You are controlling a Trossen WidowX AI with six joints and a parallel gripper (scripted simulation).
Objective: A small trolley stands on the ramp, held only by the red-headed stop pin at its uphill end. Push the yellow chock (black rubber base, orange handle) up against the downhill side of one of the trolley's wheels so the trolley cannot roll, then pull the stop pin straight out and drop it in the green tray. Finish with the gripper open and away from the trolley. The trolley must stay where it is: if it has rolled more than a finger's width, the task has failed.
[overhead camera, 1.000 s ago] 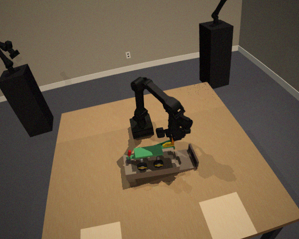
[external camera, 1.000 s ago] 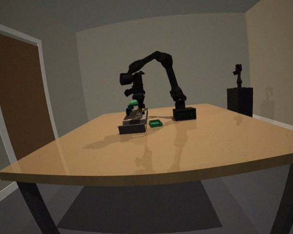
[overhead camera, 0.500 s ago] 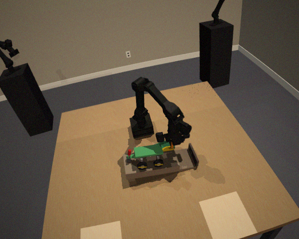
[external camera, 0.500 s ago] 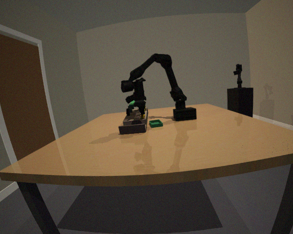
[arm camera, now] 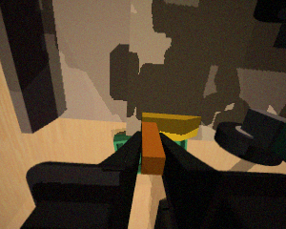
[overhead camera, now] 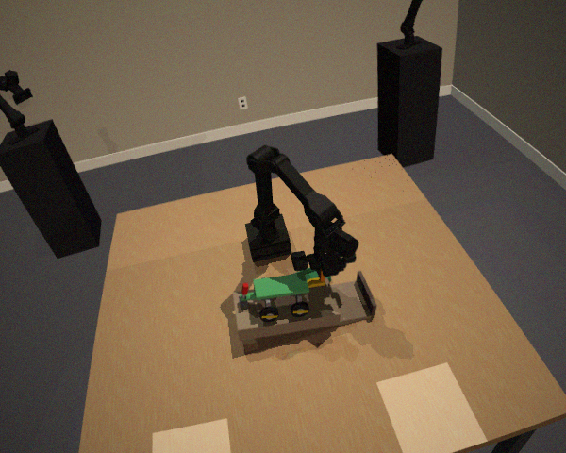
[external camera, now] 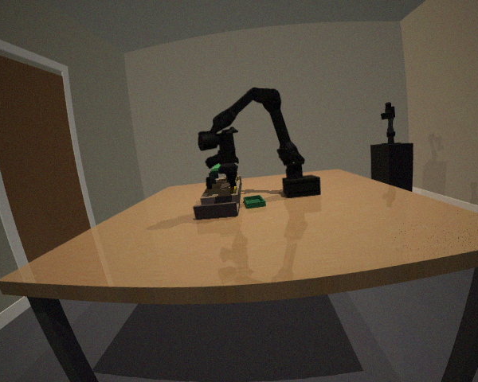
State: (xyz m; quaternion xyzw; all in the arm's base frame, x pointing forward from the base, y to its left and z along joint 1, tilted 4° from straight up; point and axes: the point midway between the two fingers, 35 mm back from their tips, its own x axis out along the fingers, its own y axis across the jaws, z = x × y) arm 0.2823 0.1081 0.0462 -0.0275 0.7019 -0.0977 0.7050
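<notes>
Now: the red-headed stop pin 10 mm ahead of my gripper tip, 250 mm to the right of it and 40 mm above it. Round my gripper tip: yellow chock 20 mm to the right, 10 mm below; dark upright wall 70 mm ahead, 120 mm to the left, 60 mm below; green tray 80 mm behind, 20 mm to the right, 100 mm below.
</notes>
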